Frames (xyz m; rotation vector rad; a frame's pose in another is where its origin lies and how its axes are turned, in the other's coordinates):
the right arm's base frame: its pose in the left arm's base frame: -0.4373 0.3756 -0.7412 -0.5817 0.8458 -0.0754
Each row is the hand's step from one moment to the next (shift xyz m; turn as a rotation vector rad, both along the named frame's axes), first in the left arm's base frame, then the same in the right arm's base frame.
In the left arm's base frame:
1: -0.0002 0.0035 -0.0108 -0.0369 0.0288 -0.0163
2: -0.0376 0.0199 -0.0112 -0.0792 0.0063 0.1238
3: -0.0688 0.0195 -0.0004 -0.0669 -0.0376 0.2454
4: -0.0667 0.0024 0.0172 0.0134 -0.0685 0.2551
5: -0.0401 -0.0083 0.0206 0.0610 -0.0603 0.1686
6: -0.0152 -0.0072 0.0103 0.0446 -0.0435 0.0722
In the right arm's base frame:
1: 0.0062 0.0085 -0.0041 -0.0219 0.0386 -0.0221
2: -0.0233 0.0286 -0.0240 -0.1396 -0.0454 0.0096
3: -0.0514 0.0278 -0.0412 -0.2019 -0.1468 0.0616
4: -0.0572 0.0040 -0.0383 -0.1458 -0.1909 0.1107
5: -0.0386 -0.0111 -0.0221 -0.0571 -0.1473 0.1041
6: -0.0152 -0.0089 -0.0089 -0.0070 -0.0810 0.0499

